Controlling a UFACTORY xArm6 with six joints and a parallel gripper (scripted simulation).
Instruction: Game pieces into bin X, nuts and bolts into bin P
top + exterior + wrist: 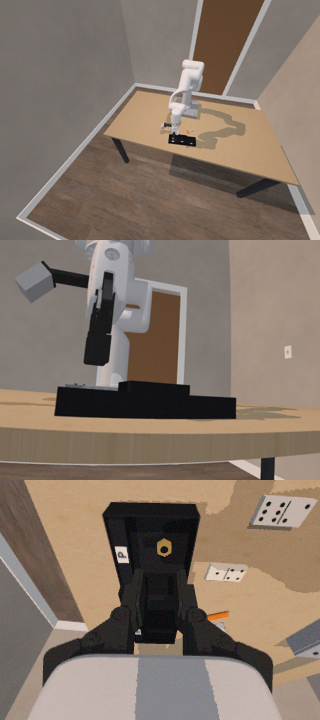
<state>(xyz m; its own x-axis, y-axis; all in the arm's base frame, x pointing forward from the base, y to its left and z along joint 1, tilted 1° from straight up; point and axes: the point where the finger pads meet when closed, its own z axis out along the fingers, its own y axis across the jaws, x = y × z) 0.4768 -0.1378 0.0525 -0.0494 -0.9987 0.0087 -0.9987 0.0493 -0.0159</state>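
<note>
Right now the grey bolt is 120 mm behind my hand, 190 mm to the left of it and 80 mm below it. Round my hand: black bin (10 mm ahead, 80 mm to the left, 70 mm below); then white domino (120 mm behind, 30 mm to the right, 80 mm below); then yellow nut (80 mm below).
</note>
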